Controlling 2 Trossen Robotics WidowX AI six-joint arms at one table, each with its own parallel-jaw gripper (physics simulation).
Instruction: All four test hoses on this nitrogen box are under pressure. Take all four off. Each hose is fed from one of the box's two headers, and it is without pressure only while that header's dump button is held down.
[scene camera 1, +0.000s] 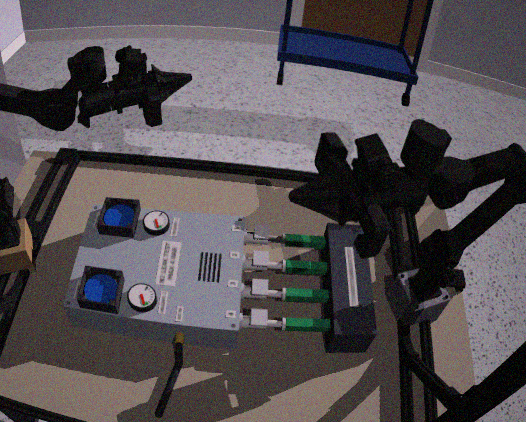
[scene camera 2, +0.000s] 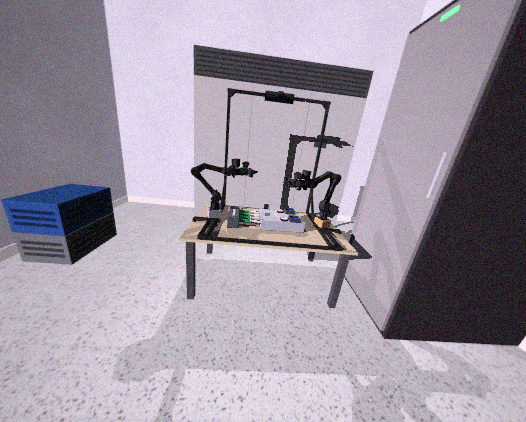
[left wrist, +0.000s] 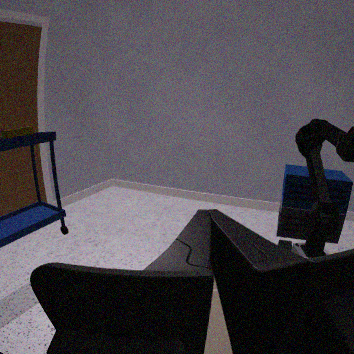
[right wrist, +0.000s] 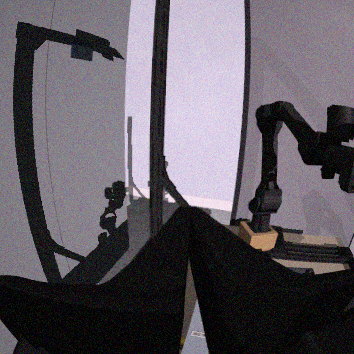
Observation:
My left gripper (scene camera 1: 191, 76) is shut, with nothing in its grasp. My right gripper (scene camera 1: 289, 196) is shut, holding nothing. I also see a grey nitrogen box (scene camera 1: 189, 270) and a blue dump button (scene camera 1: 101, 288).
My left gripper is seen too in the left wrist view (left wrist: 206, 218). My right gripper is seen too in the right wrist view (right wrist: 186, 216). The grey nitrogen box also shows in scene camera 2 (scene camera 2: 273, 220).

